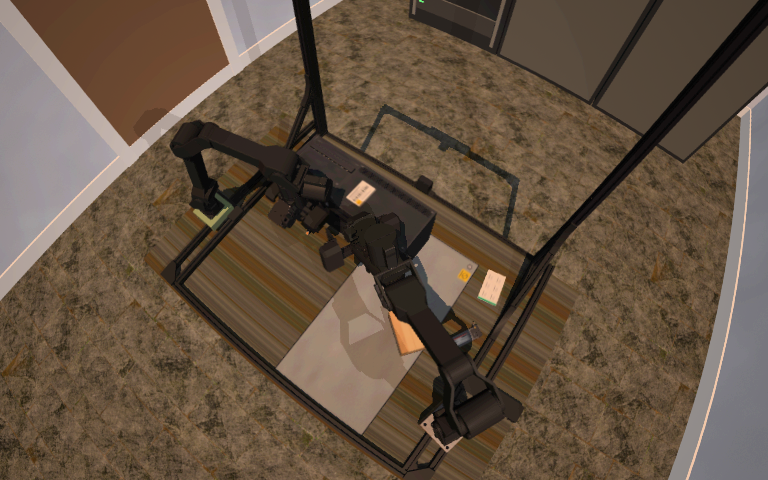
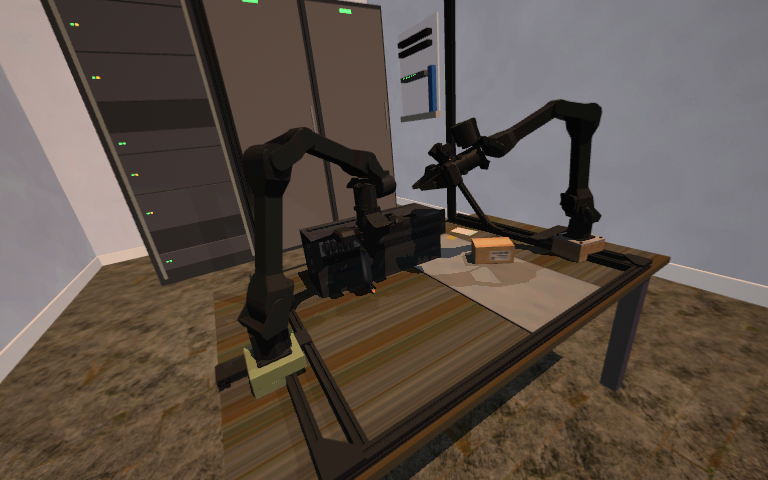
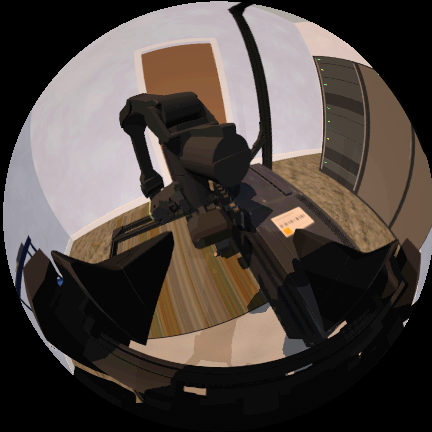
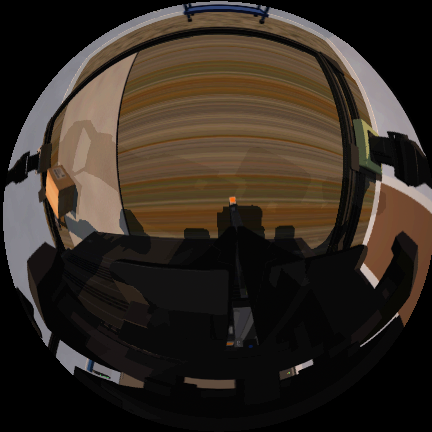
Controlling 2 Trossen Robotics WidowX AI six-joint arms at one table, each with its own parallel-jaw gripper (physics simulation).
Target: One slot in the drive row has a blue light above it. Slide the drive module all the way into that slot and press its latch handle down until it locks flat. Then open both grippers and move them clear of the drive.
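Pixels of known places: left gripper, between the fingertips: (image 1: 343, 221) (image 2: 416, 188) (image 3: 235, 236); right gripper, between the fingertips: (image 1: 301, 219) (image 2: 372, 257) (image 4: 235, 232); left arm's base, origin of its link: (image 1: 447, 425) (image 2: 578, 236); right arm's base, origin of its link: (image 1: 211, 207) (image 2: 272, 351) (image 4: 374, 148).
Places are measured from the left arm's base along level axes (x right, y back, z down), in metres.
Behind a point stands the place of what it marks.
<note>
The black drive chassis (image 1: 392, 202) @(x 0.277, y -0.516, z -0.114 m) (image 2: 415, 229) @(x 0.180, y -0.492, z -0.070 m) (image 3: 273, 201) @(x 0.221, y -0.653, z -0.114 m) stands at the back of the table. My right gripper (image 2: 367, 278) (image 4: 235, 232) @(x 0.076, y -0.671, z -0.053 m) is shut on nothing and points down at the chassis front, fingertips over the thin latch handle (image 4: 235, 219) @(x 0.089, y -0.681, z 0.003 m). The handle's orange tip (image 4: 231, 200) @(x 0.081, y -0.678, z 0.051 m) (image 2: 374, 290) @(x 0.079, y -0.676, z 0.052 m) (image 3: 216, 254) @(x 0.084, y -0.677, z 0.049 m) shows just past the fingers. The drive module (image 4: 243, 322) @(x 0.179, y -0.708, z -0.069 m) is a grey face low behind the fingers, mostly hidden. My left gripper (image 2: 419, 186) @(x 0.114, y -0.511, z -0.217 m) (image 3: 235, 236) @(x 0.114, y -0.511, z -0.217 m) is open and empty, raised above the chassis' right end.
A cardboard box (image 2: 493, 250) @(x 0.068, y -0.274, z 0.012 m) (image 1: 405, 338) @(x 0.075, y -0.239, z -0.001 m) (image 4: 56, 187) @(x 0.088, y -0.309, z 0.001 m) sits on the grey mat (image 1: 344, 362) @(x -0.085, y -0.305, z 0.059 m) (image 2: 525, 286) @(x -0.087, y -0.290, z 0.059 m). A paper card (image 1: 492, 287) @(x 0.381, y -0.176, z 0.060 m) lies at the right. Black frame posts (image 1: 311, 62) @(x 0.360, y -0.966, z -0.275 m) (image 2: 449, 95) @(x 0.542, y -0.143, z -0.491 m) rise behind the chassis. Server racks (image 2: 273, 95) stand beyond.
</note>
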